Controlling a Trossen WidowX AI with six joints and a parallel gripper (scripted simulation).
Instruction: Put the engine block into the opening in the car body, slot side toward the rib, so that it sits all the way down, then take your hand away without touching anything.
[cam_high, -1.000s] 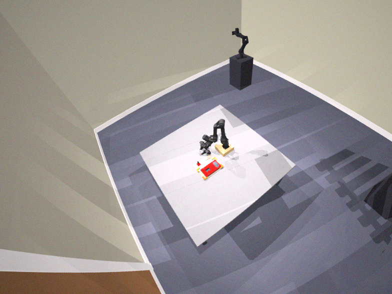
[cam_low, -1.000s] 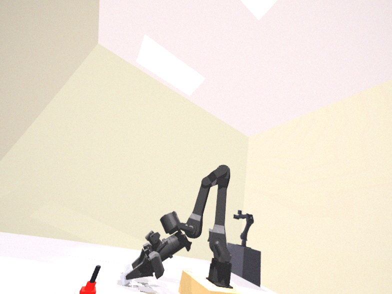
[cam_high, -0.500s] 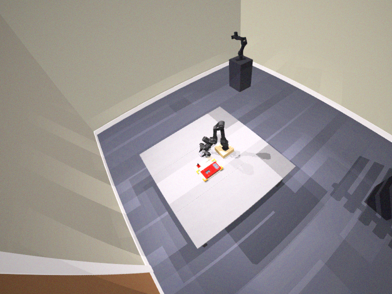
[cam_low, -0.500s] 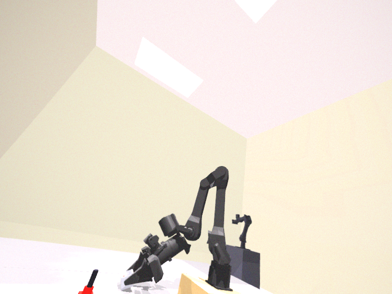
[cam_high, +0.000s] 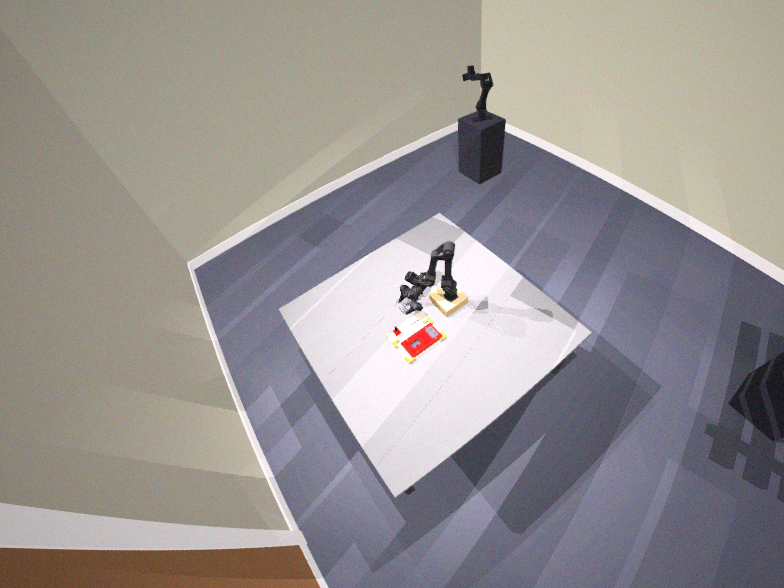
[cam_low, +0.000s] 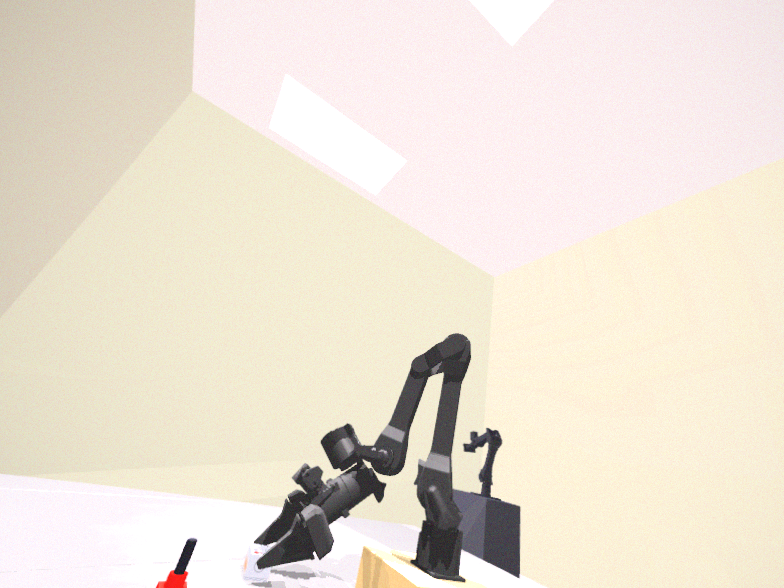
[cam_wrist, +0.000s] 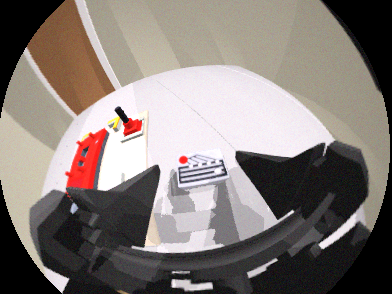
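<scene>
Now: the grey engine block 10 mm behind my gripper tip and 10 mm below it.
</scene>
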